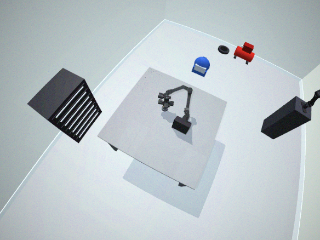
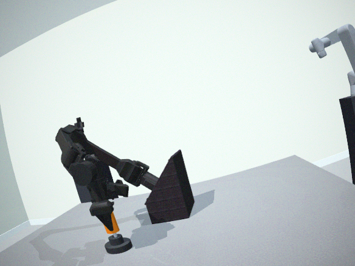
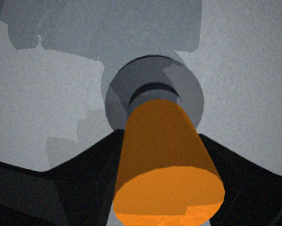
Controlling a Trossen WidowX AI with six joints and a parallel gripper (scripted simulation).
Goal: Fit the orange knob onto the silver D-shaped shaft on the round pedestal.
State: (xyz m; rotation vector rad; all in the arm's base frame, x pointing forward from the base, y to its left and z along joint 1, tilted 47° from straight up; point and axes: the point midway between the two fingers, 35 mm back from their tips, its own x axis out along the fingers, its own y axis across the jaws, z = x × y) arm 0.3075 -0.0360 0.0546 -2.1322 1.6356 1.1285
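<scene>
Right now the dark round pedestal is 40 mm below my gripper tip. From my gripper tip the other things lie so: orange knob: 30 mm above.
</scene>
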